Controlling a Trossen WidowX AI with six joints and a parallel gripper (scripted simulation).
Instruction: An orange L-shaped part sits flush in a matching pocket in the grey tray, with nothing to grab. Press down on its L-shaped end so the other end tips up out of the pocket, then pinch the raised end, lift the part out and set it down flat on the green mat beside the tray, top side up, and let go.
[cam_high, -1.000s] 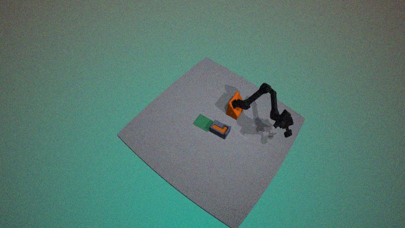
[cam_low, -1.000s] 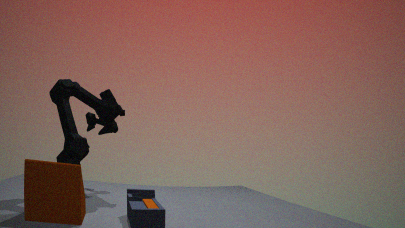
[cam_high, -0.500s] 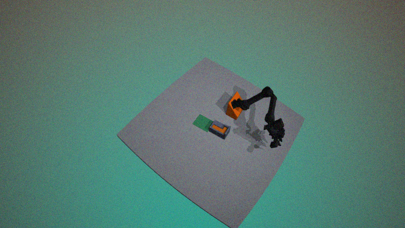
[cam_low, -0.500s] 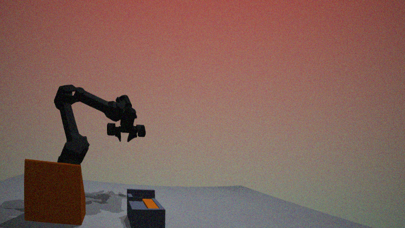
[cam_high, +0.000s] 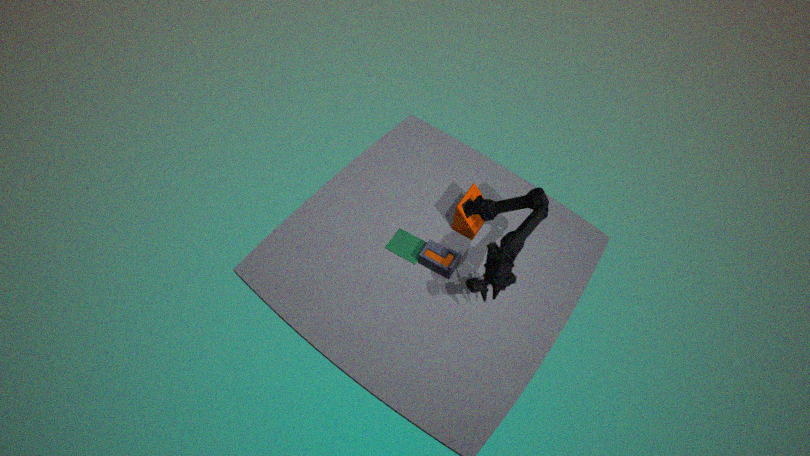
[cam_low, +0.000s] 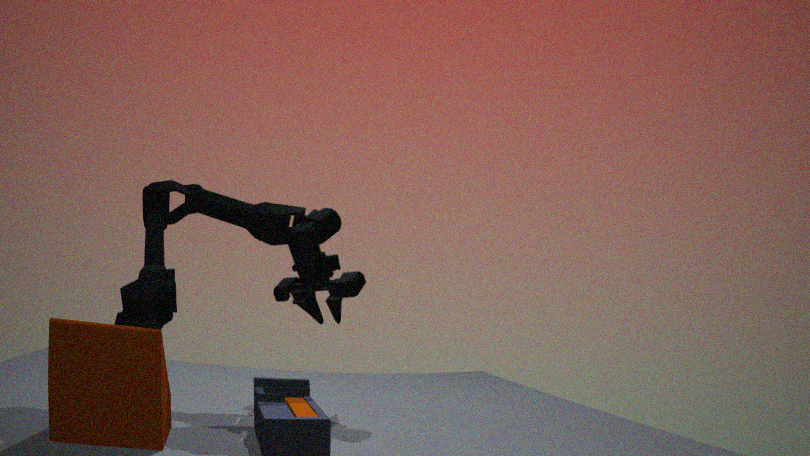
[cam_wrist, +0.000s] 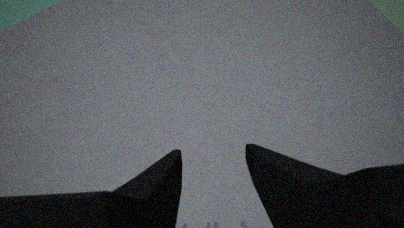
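The orange L-shaped part is 8 cm behind my gripper tip, 28 cm to the right of it and 12 cm below it. From my gripper tip the other things lie so: green mat (5 cm behind, 45 cm to the right, 18 cm below).
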